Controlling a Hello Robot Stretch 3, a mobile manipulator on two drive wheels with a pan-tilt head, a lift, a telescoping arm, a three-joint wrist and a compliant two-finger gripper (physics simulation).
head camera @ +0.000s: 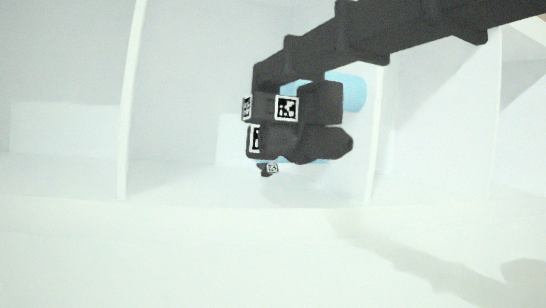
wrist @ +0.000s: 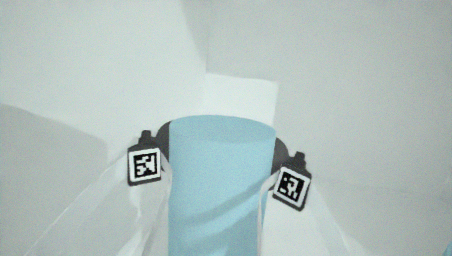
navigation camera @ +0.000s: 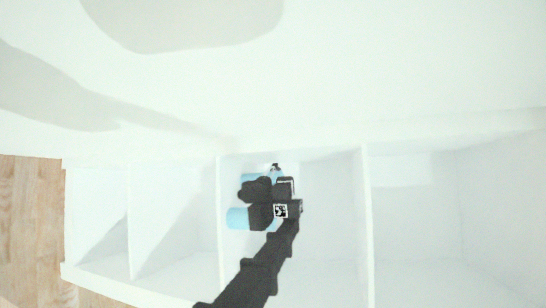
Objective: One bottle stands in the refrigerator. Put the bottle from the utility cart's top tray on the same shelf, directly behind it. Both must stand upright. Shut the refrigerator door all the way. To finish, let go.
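Places are measured from the robot's base along level axes (x ahead, y left, z up), in centimetres.
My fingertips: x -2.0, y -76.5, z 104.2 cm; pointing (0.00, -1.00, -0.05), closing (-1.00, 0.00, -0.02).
Note:
Ahead of a thing's pixels: the offset from my fingertips to its top centre. "pt": to the spot under its first point. Level surfaces: height alone.
The gripper (head camera: 269, 163) (navigation camera: 276, 173) (wrist: 222, 155) is shut on a light blue bottle {dz +2.8, dx -0.2, dy +3.3 cm} (head camera: 320, 161) (navigation camera: 251, 178) (wrist: 220, 200); both fingertips press its sides near the top in the wrist view. The held bottle is inside a refrigerator compartment; its base is hidden in the wrist view, so contact with the shelf {pt dz -13.0, dx +0.2, dy +18.7 cm} (head camera: 372, 150) (navigation camera: 219, 200) cannot be told. The other blue bottle {dz +1.8, dx -10.3, dy +13.7 cm} (head camera: 355, 92) (navigation camera: 237, 218) (wrist: 448, 248) stands at that shelf, partly covered by the wrist and arm. It shows at the wrist view's lower right corner, nearer that camera than the held bottle.
The dark arm (head camera: 400, 30) (navigation camera: 265, 270) reaches into the refrigerator beside the standing bottle. Another shelf {dz +27.9 cm} (head camera: 129, 100) (navigation camera: 367, 225) bounds this compartment. A broad pale surface (head camera: 200, 260) (navigation camera: 350, 65) lies alongside the compartments. Wooden floor {dz -104.1 cm} (navigation camera: 30, 225) shows at the navigation view's left.

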